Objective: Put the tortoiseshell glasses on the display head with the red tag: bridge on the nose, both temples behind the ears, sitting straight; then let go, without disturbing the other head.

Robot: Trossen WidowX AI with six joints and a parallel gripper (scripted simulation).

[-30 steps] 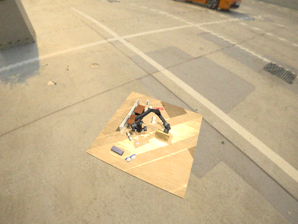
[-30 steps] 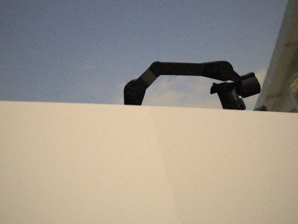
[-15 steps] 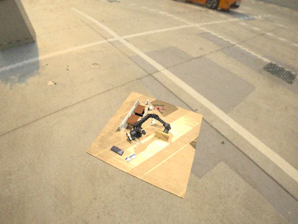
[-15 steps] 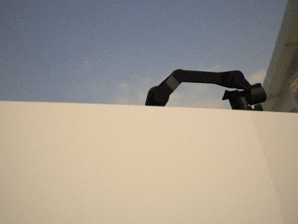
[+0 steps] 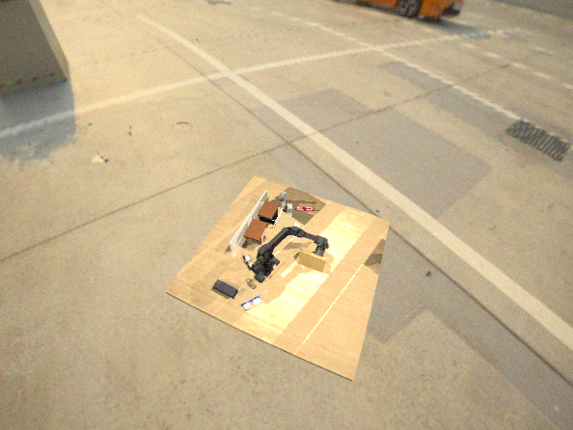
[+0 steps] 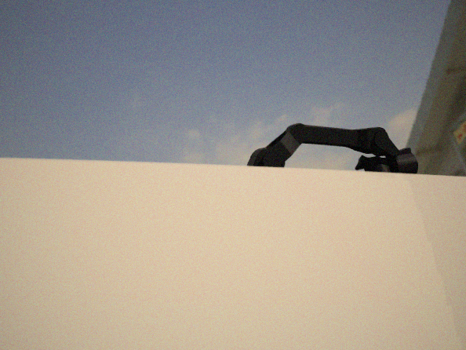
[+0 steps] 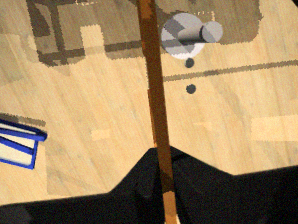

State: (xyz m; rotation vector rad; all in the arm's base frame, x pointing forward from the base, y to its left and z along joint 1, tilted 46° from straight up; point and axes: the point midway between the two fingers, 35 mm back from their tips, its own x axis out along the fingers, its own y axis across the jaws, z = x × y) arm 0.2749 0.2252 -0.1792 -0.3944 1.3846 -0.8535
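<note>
Right now my gripper tip is 4 cm short of the grey cylinder, 5 cm to the left of it and 9 cm above it. Also, from my gripper tip: dark case: 24 cm ahead, 15 cm to the left, 10 cm below; white upright panel: 33 cm ahead, 44 cm to the right, 6 cm below.
</note>
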